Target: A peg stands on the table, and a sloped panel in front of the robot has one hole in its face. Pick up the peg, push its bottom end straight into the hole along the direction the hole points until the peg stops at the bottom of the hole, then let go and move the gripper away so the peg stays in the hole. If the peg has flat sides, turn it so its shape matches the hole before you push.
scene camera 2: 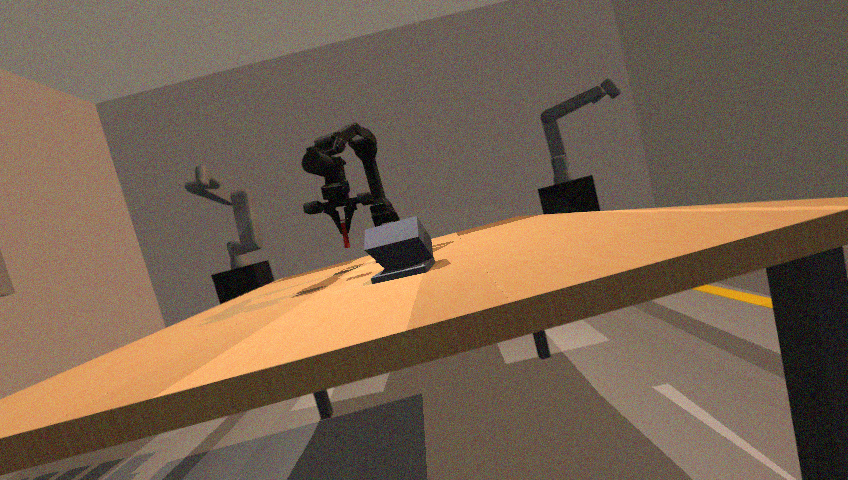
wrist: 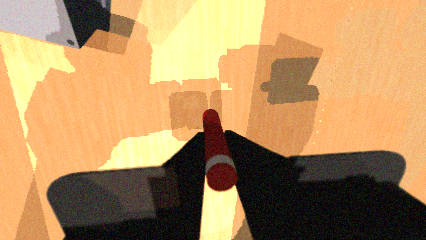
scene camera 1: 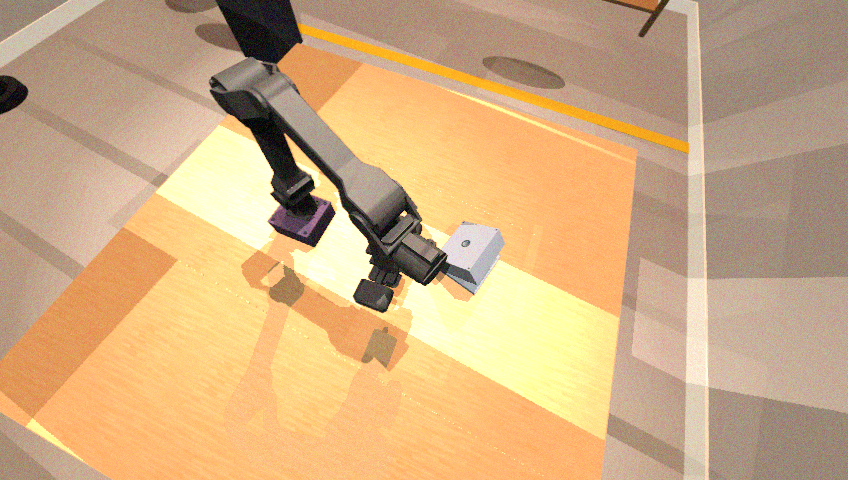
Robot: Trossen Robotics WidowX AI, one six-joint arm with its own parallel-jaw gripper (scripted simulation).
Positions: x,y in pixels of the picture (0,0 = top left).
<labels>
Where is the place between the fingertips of the gripper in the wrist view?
214,137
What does the gripper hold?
A red round peg.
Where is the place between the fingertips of the gripper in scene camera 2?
At 345,233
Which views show the gripper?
Scene camera 2, the wrist view and scene camera 1: all of them.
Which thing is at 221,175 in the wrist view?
A red round peg.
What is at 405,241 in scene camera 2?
A grey sloped panel.
</labels>
